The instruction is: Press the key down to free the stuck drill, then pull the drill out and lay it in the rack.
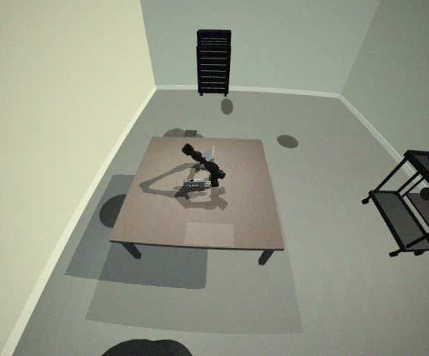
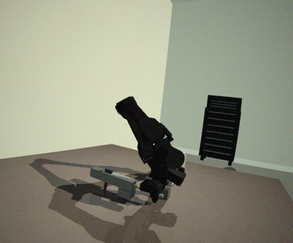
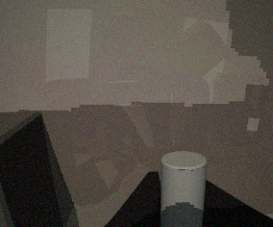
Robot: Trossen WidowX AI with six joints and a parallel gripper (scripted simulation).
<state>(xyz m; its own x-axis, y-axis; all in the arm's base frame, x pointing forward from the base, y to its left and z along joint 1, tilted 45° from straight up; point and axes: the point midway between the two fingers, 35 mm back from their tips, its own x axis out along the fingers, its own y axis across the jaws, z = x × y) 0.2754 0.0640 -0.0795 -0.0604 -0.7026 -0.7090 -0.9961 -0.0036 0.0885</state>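
The grey block lies 80 mm behind my gripper tip, 10 mm to the right of it and 10 mm above it. Round my gripper tip: housing block 10 mm ahead, 170 mm to the right, 40 mm above; then dark blue t-shaped key 10 mm ahead, 200 mm to the right, 40 mm above.
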